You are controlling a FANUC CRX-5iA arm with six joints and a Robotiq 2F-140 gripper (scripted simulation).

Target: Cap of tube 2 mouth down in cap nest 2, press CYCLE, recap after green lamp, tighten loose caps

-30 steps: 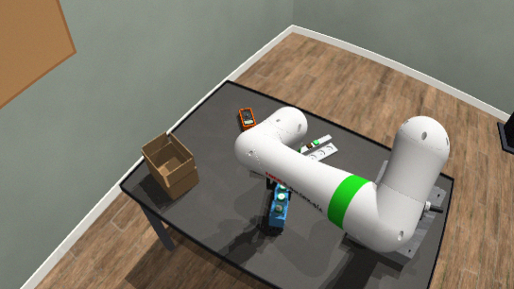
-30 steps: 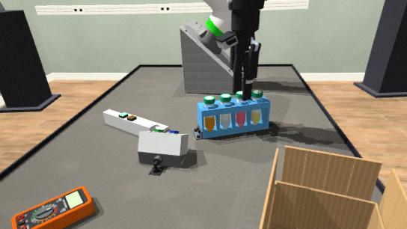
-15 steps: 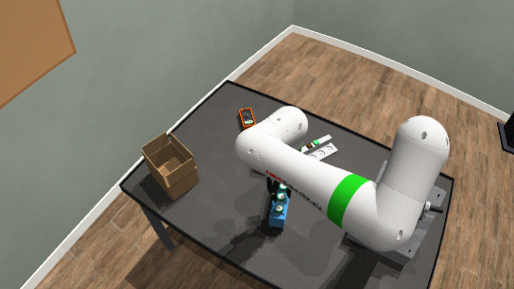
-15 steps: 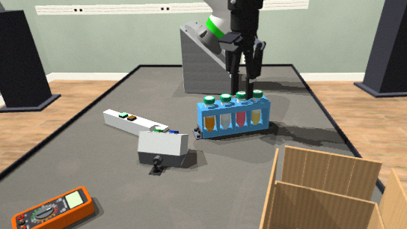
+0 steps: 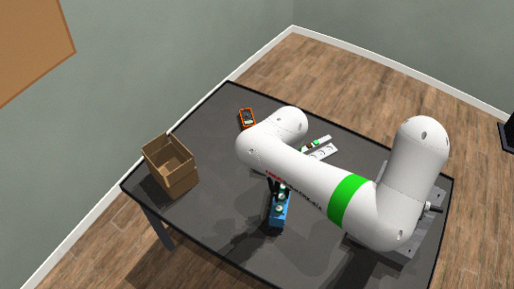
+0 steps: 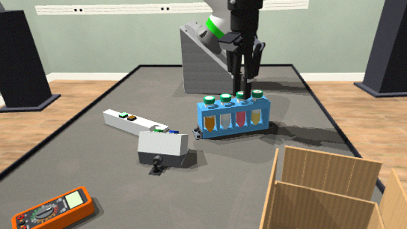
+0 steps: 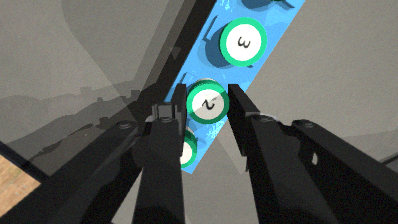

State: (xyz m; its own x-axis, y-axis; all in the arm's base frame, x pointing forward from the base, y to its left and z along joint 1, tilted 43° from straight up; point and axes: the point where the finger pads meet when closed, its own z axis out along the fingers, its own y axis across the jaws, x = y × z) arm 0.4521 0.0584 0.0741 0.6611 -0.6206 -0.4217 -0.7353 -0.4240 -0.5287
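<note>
Now: hand 3 cm above the cap 2. From my hand the other things lie so: cap 1 (5 cm to the left, 3 cm below, 1 cm behind); cap 4 (10 cm to the right, 3 cm below, 2 cm ahead); cap 3 (5 cm to the right, 3 cm below, 1 cm ahead).
</note>
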